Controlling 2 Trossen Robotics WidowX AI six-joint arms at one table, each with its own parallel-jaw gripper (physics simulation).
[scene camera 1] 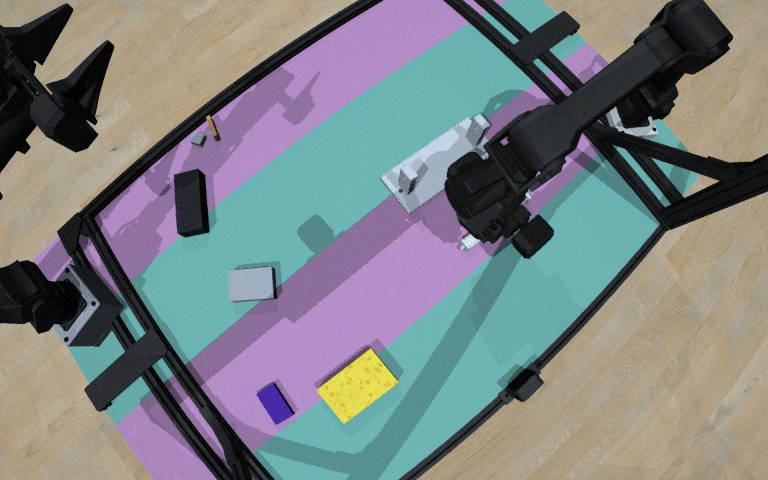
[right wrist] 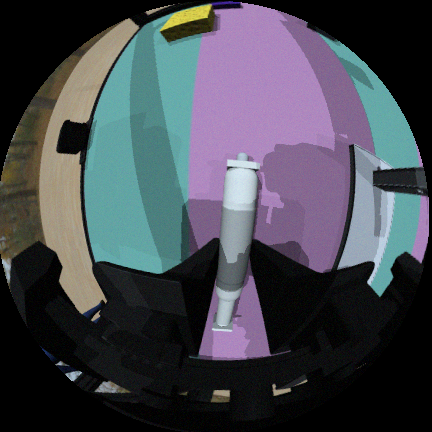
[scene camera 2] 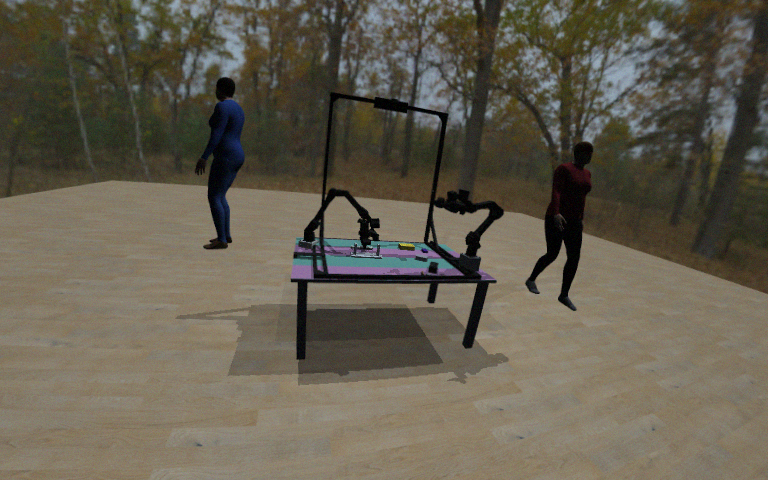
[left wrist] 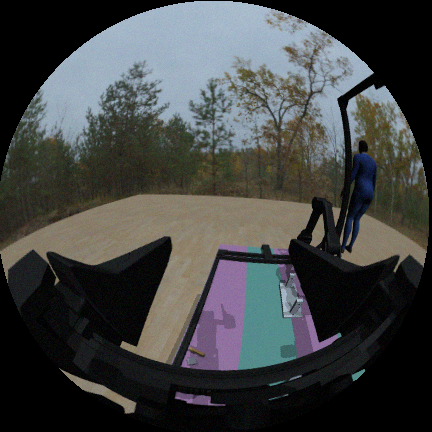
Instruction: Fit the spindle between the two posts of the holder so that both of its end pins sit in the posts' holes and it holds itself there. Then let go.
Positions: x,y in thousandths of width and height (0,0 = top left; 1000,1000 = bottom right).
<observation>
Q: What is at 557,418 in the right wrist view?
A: A spindle.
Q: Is my left gripper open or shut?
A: Open.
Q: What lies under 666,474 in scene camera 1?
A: My right gripper.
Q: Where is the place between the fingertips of my left gripper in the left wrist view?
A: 538,566
</observation>
